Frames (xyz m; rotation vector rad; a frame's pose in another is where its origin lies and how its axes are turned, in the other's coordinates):
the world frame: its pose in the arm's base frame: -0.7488 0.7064 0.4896 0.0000 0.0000 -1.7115
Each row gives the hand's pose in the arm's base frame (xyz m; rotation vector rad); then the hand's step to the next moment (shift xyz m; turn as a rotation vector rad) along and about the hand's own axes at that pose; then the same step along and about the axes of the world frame.
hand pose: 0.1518 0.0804 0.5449 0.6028 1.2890 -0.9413
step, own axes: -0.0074 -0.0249 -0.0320 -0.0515 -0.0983 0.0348
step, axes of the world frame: -0.0099 -0.0399 0.0035 0.0750 -0.0555 0.0694
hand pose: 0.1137 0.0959 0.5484 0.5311 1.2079 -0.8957
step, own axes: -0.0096 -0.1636 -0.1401 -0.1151 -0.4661 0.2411
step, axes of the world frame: 0.0118 -0.2147 -0.0160 0.4448 -0.1956 0.2291
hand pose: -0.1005 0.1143 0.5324 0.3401 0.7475 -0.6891
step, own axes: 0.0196 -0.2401 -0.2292 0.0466 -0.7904 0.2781
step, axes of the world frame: 0.1041 -0.2567 -0.1839 0.7868 -0.2642 0.1241
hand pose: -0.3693 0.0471 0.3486 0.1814 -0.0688 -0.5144
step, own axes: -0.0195 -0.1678 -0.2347 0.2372 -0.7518 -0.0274
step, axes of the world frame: 0.1065 -0.0576 -0.2626 0.7700 -0.0463 -0.1648
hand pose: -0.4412 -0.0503 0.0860 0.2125 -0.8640 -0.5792
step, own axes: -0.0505 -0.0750 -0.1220 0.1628 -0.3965 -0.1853
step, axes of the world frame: 0.0344 0.0437 -0.1413 0.4149 0.1284 -0.1715
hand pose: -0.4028 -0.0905 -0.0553 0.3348 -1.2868 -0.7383
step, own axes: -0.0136 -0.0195 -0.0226 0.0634 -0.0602 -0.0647
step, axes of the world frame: 0.0070 0.0152 -0.0282 0.0891 0.0619 -0.0073
